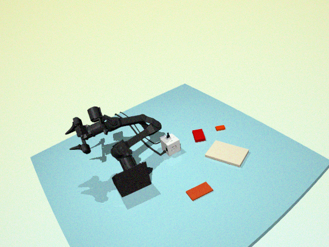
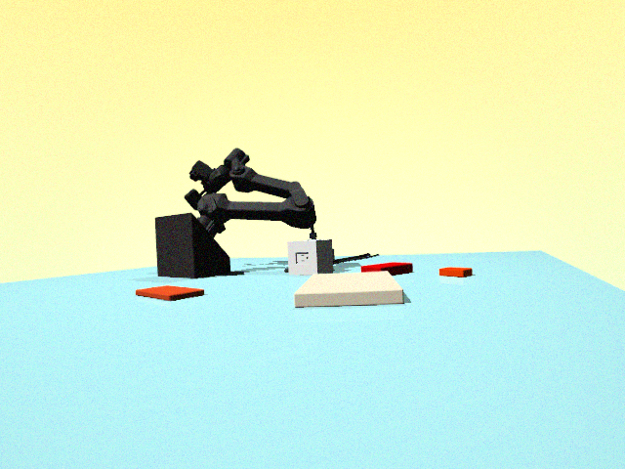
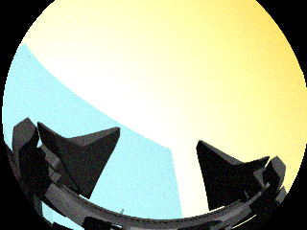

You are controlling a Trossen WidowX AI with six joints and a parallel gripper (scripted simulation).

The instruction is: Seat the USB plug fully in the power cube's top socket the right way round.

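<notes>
The USB plug is 490 mm ahead of my gripper tip, 170 mm to the right of it and 150 mm below it. From my gripper tip the other things lie so: cream slab 670 mm ahead, 440 mm to the right, 240 mm below; USB socket 490 mm ahead, 170 mm to the right, 170 mm below; red block 680 mm ahead, 230 mm below, 210 mm to the right.
</notes>
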